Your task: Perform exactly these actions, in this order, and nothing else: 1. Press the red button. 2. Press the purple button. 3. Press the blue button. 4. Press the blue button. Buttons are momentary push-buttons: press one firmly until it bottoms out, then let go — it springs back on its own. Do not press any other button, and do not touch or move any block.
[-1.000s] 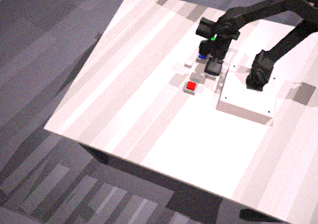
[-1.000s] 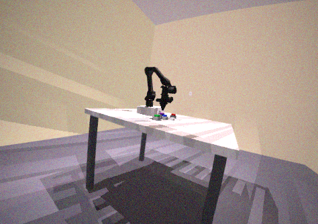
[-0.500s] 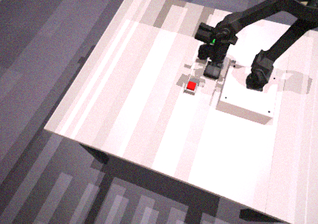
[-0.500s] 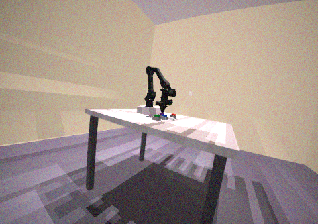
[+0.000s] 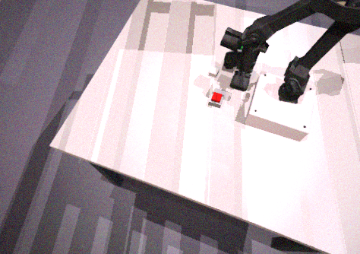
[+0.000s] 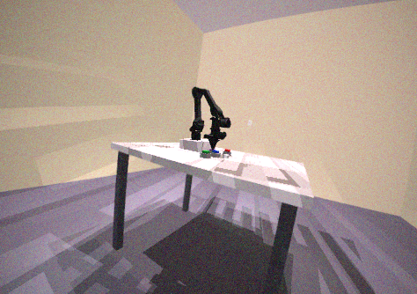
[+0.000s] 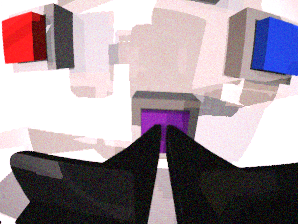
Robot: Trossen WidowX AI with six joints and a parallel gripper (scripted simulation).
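The purple button lies 1 cm below my gripper tip. Round my gripper tip: red button: 9 cm to the left, 8 cm ahead; green button: 18 cm to the right, 3 cm ahead; blue button: 8 cm to the right, 5 cm ahead.
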